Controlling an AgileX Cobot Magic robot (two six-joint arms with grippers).
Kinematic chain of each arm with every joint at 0, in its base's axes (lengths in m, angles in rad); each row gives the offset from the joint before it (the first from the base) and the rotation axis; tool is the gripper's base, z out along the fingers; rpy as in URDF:
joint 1: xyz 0 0 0.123 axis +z
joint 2: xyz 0 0 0 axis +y
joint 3: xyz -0.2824 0 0.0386 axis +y
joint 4: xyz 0.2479 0 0.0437 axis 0.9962 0 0.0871
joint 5: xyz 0 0 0 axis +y
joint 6: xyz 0.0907 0 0.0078 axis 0.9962 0 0.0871
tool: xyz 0 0 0 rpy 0 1.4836 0
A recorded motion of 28 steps. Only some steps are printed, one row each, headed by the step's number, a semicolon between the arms.
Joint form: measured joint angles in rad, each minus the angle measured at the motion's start. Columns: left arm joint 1, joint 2, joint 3, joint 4, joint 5, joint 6; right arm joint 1, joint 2, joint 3, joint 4, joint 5, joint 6.
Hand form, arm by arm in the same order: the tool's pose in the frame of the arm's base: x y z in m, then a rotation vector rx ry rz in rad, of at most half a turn. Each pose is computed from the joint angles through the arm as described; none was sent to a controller.
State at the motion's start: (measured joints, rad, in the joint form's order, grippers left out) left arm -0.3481 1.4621 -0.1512 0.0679 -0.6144 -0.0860; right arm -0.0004 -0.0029 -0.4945 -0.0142 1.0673 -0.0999
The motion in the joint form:
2: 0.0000 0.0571 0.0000 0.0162 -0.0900 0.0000; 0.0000 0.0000 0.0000 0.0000 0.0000 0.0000
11: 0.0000 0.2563 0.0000 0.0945 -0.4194 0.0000; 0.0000 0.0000 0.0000 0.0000 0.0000 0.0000
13: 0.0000 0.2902 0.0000 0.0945 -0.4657 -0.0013; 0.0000 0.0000 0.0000 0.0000 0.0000 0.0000
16: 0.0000 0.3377 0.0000 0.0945 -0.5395 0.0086; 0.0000 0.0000 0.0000 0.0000 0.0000 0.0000
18: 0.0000 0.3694 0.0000 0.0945 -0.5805 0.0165; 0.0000 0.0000 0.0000 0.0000 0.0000 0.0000
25: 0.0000 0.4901 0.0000 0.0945 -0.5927 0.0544; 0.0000 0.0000 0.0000 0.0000 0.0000 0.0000
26: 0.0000 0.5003 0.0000 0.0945 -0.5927 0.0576; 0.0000 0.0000 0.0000 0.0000 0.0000 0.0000
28: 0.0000 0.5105 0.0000 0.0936 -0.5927 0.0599; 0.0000 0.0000 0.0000 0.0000 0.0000 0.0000
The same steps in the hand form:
2: 0.1795 -0.0704 0.1232 0.3823 2.1265 -0.2730; -0.0049 -0.0011 0.2751 -0.1015 2.0518 -0.0793
11: 0.1887 -0.0819 0.1094 0.4377 1.9895 -0.3620; -0.0049 -0.0011 0.2751 -0.1015 2.0518 -0.0793
13: 0.1898 -0.0827 0.1062 0.4308 1.9786 -0.3716; -0.0049 -0.0011 0.2751 -0.1015 2.0518 -0.0793
16: 0.1913 -0.0837 0.1025 0.4303 1.9513 -0.3792; -0.0049 -0.0011 0.2751 -0.1015 2.0518 -0.0793
18: 0.1920 -0.0842 0.0993 0.4326 1.9409 -0.3812; -0.0049 -0.0011 0.2751 -0.1015 2.0518 -0.0793
25: 0.1883 -0.0830 0.0753 0.4813 2.0387 -0.3531; -0.0049 -0.0011 0.2751 -0.1015 2.0518 -0.0793
26: 0.1879 -0.0828 0.0732 0.4858 2.0480 -0.3507; -0.0049 -0.0011 0.2751 -0.1015 2.0518 -0.0793
28: 0.1874 -0.0826 0.0711 0.4886 2.0576 -0.3480; -0.0049 -0.0011 0.2751 -0.1015 2.0518 -0.0793

